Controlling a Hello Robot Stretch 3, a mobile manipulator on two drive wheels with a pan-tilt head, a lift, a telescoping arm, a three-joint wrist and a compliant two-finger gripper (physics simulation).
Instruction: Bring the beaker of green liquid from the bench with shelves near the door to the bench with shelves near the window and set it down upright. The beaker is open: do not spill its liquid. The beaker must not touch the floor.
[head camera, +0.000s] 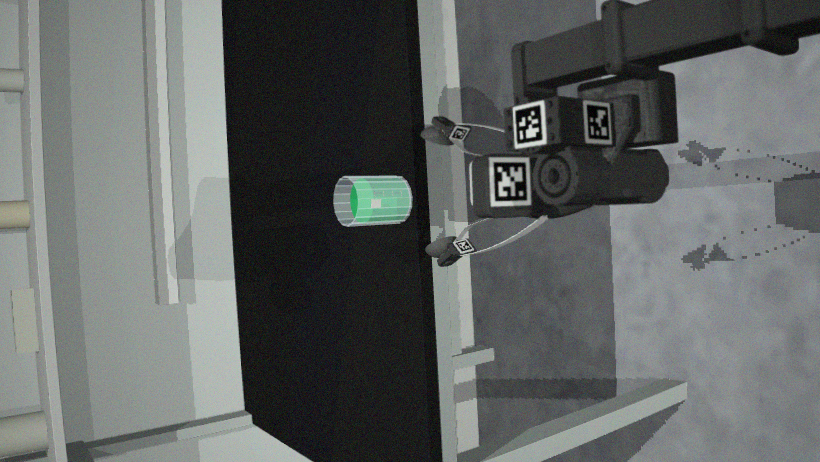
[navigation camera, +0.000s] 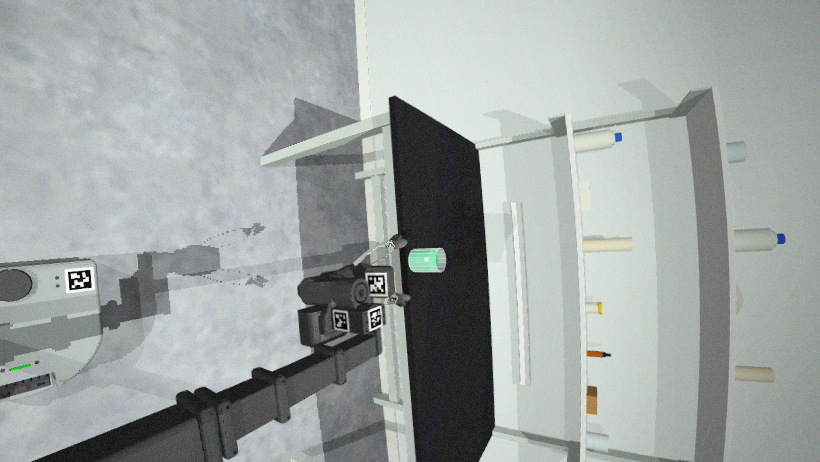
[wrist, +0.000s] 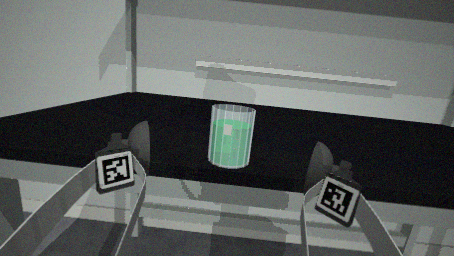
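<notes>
The beaker of green liquid stands upright on the black bench top, close to its front edge. The liquid is inside it, below the rim. My gripper is open and empty. Its fingertips are spread wide at the front edge of the bench, short of the beaker and apart from it. In the wrist view the beaker shows between the two fingers, farther off. No door or window shows, so I cannot tell from these views which bench this is.
A white bar runs along the back behind the bench top. Shelves above hold a blue-capped bottle, a beige cylinder, an orange marker and a brown box. The telescoping arm reaches over the floor.
</notes>
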